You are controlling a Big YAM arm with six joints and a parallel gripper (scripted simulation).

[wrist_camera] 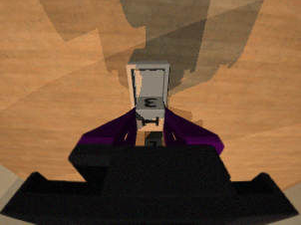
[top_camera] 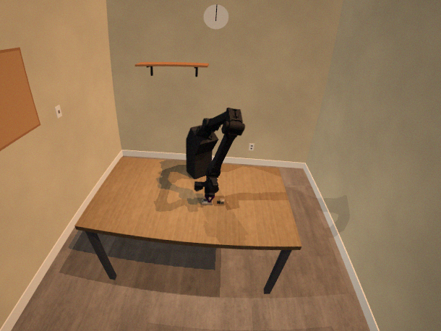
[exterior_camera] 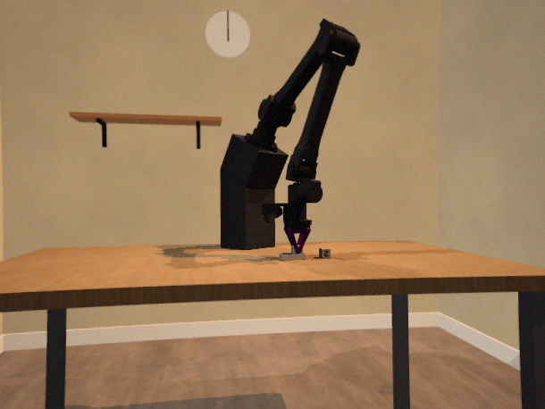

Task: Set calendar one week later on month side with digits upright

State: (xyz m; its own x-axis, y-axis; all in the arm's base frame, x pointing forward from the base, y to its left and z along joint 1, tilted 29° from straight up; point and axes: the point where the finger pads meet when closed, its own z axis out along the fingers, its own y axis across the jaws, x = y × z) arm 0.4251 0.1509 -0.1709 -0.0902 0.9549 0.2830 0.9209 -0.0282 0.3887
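Now: the tray 2 cm to the right of my hand and 2 cm below it.
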